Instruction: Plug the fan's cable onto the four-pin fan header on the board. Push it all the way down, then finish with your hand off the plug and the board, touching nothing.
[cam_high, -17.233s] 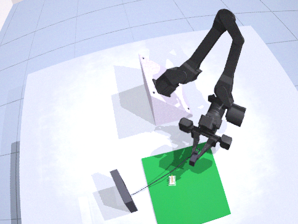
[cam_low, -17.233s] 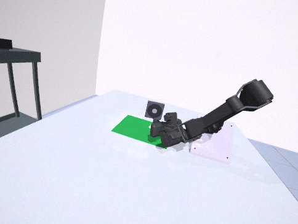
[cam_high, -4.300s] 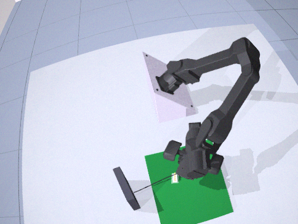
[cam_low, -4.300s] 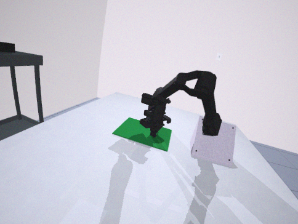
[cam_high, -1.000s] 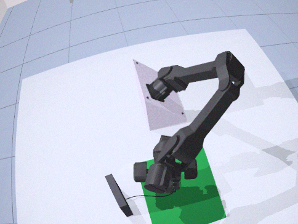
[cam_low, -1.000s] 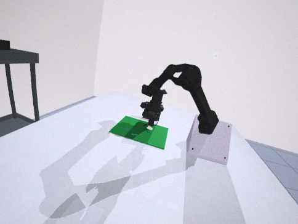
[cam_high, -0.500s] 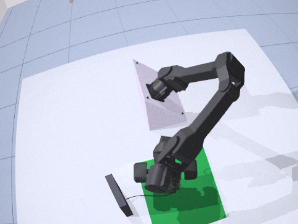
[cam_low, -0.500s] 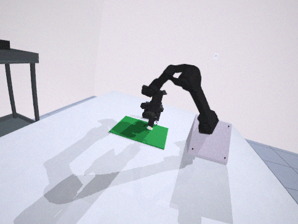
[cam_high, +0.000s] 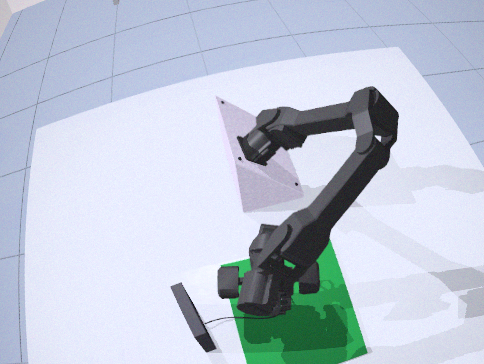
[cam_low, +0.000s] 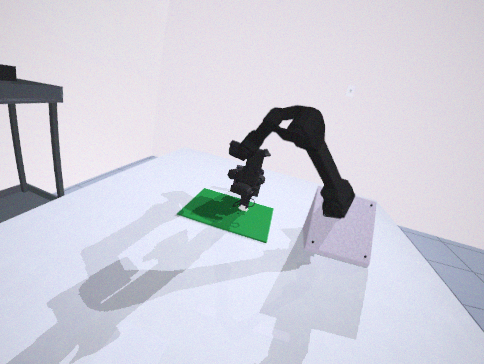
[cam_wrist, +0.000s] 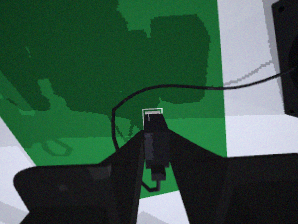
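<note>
Right now my gripper tip is 10 mm below the dark fan plug. Round my gripper tip: green board 40 mm to the left, 40 mm below, 40 mm ahead; then white four-pin header 30 mm below; then dark fan 150 mm to the right, 30 mm above, 10 mm ahead.
</note>
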